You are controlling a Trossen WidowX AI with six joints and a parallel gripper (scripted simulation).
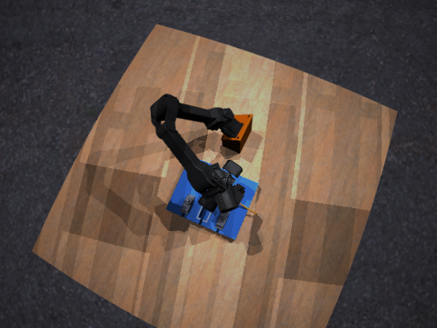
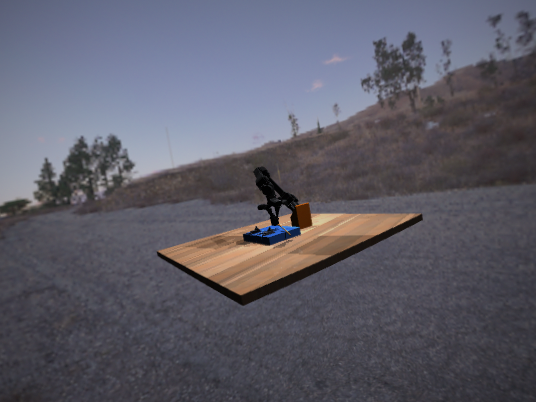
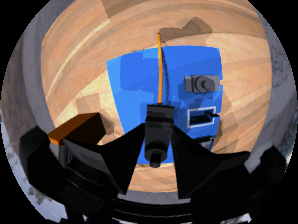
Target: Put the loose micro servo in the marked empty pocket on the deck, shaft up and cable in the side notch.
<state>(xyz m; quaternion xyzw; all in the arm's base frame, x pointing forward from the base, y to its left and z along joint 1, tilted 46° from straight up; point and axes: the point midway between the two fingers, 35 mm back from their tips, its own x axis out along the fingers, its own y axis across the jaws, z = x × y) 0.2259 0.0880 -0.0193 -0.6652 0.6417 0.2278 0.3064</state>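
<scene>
The blue deck lies 10 mm behind my gripper tip, 40 mm to the right of it and 100 mm below it.
</scene>
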